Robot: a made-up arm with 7 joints.
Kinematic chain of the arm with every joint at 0, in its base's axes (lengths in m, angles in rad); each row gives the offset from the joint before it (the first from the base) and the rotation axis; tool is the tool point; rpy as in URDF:
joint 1: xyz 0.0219 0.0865 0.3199 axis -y
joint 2: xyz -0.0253 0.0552 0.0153 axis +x
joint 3: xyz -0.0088 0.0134 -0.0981 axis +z
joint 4: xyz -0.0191 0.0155 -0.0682 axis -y
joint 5: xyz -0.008 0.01 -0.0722 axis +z
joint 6: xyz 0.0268 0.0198 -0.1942 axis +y
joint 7: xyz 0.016 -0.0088 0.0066 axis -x
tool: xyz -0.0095 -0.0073 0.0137 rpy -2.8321 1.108 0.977
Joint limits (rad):
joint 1: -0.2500..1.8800
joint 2: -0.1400..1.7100
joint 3: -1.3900..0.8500
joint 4: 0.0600..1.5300
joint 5: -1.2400..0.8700
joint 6: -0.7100..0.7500
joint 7: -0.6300..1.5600
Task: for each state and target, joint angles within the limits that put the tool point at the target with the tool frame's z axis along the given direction. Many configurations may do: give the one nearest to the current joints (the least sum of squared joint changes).
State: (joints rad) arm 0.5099 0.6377 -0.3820 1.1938 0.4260 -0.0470 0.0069
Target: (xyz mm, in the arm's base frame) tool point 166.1 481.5 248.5 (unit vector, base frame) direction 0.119 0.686 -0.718
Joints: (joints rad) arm 0.4854 1.1762 -0.3655 0.5334 0.1744 -0.2035 -0.3915
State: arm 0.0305 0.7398 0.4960 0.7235 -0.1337 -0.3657 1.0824
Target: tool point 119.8 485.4 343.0 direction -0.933 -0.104 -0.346
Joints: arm -0.2500 1.1467 0.8485 0.8902 -0.9414 0.1892 1.5600
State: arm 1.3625 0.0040 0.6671 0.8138 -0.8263 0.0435 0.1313
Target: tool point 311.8 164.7 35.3 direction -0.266 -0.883 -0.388
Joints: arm 0.8627 -0.0577 0.8500 0.0600 -0.2097 0.5860 -0.2283
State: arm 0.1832 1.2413 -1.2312 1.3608 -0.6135 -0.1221 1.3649
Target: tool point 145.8 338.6 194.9 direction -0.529 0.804 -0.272
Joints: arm 0.2576 1.6420 -1.1947 1.4211 -0.0607 -0.3677 0.9640
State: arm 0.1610 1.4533 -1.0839 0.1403 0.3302 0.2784 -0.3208
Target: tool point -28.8 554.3 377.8 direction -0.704 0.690 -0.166
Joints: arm 0.7547 1.6852 -0.9658 0.0600 0.2469 -0.0471 -0.6165
